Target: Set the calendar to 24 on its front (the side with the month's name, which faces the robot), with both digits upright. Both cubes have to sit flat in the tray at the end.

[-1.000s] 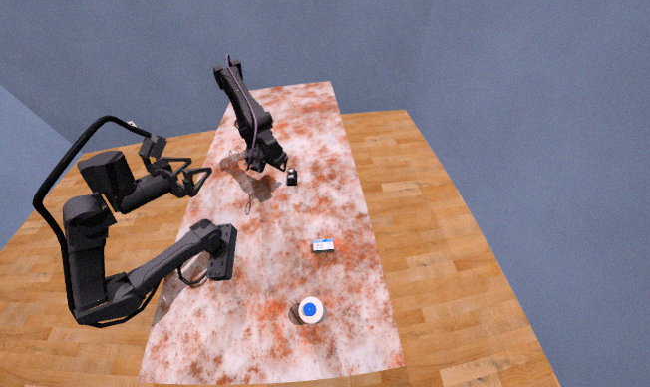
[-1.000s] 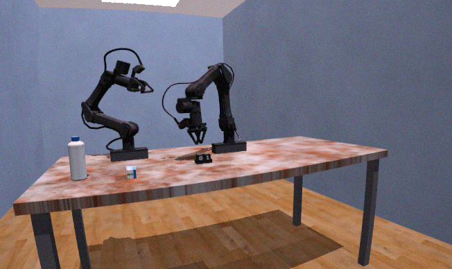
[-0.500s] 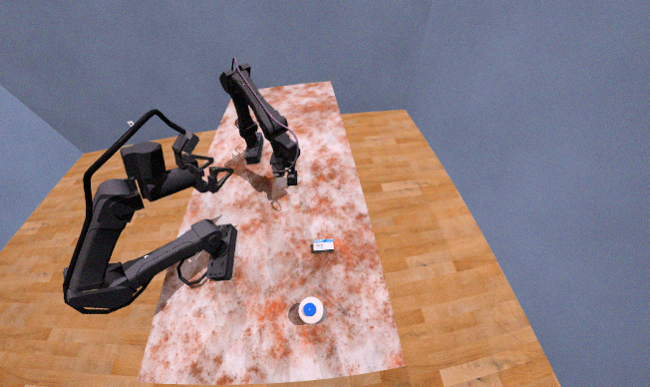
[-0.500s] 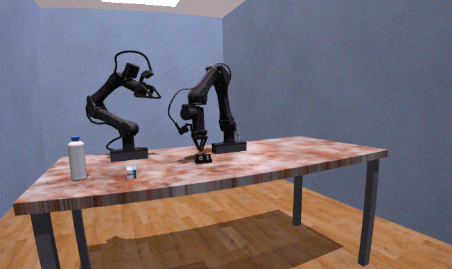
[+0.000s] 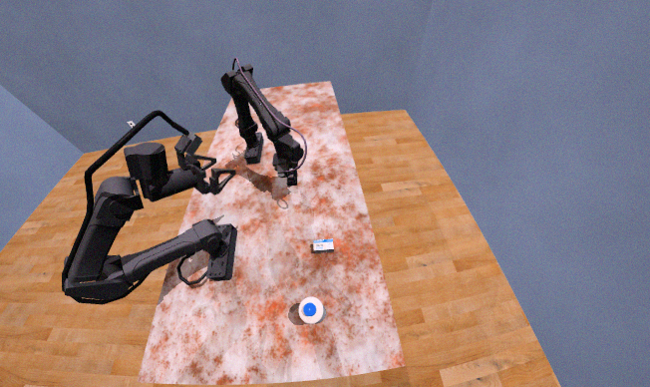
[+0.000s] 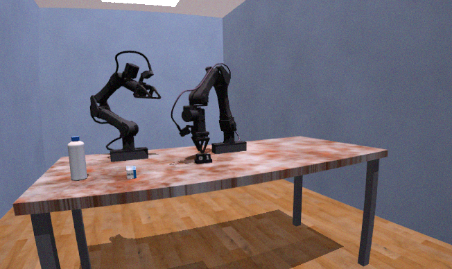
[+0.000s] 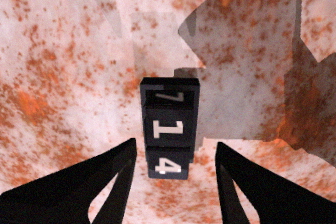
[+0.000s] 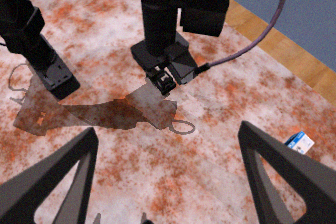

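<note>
Right now my left hand is 5 cm above the black tray and 1 cm to the right of it. Round my left hand: white box: 32 cm to the right, 15 cm ahead, 4 cm below; white bottle: 54 cm to the right, 13 cm ahead, 2 cm above.
</note>
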